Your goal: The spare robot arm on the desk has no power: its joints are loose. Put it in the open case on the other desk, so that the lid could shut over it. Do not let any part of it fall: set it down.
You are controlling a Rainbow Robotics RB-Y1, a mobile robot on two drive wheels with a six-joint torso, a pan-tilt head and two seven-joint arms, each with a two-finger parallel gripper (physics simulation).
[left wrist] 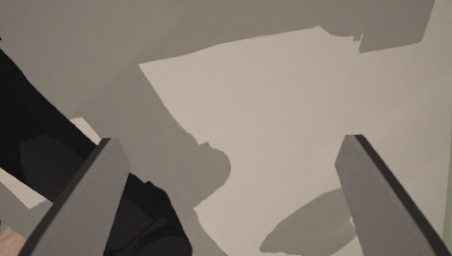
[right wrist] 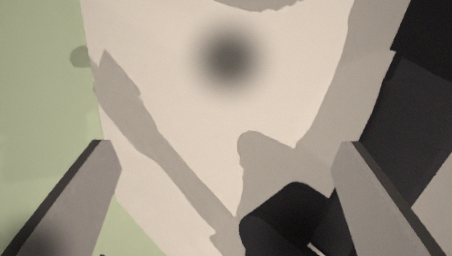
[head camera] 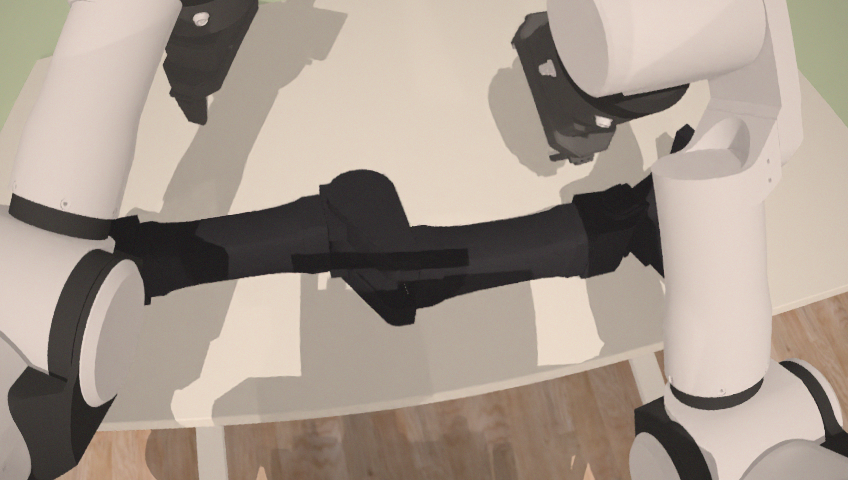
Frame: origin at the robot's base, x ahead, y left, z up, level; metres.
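Seen in the pictures: left gripper, fingertip midpoint: (left wrist: pixel 230 151) (head camera: pixel 218 72); right gripper, fingertip midpoint: (right wrist: pixel 225 155) (head camera: pixel 540 97).
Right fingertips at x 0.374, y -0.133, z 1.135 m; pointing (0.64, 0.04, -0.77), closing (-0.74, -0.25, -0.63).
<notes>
A point is followed by its place in that frame.
The black spare robot arm (head camera: pixel 368 208) (left wrist: pixel 30 110) (right wrist: pixel 410 120) lies stretched across the desk (head camera: pixel 440 118) @(x 0.549, y -0.062, z 0.952 m) (left wrist: pixel 260 100) @(x 0.522, y 0.098, z 0.951 m) (right wrist: pixel 165 30) @(x 0.639, y -0.055, z 0.951 m), with a bulky joint at its middle. Its left end is partly hidden behind my left arm and its right end partly behind my right arm in the head view. My left gripper (head camera: pixel 197 115) (left wrist: pixel 230 151) @(x 0.426, y 0.170, z 1.145 m) is open and empty, above the desk beyond the spare arm's left part. My right gripper (head camera: pixel 576 157) (right wrist: pixel 225 155) @(x 0.374, y -0.133, z 1.135 m) is open and empty, beyond its right part. The open case does not show in these views.
The desk's near edge curves across the lower head view, with a desk leg (head camera: pixel 211 455) and wooden floor (head camera: pixel 357 446) @(x 0.398, y 0.127, z 0.002 m) below it. Green floor or wall (head camera: pixel 23 35) @(x 0.874, y 0.760, z 1.002 m) (right wrist: pixel 40 115) @(x 0.948, y 0.290, z 1.088 m) shows past the desk's far corners. Shadows of my arms fall across the desk.
</notes>
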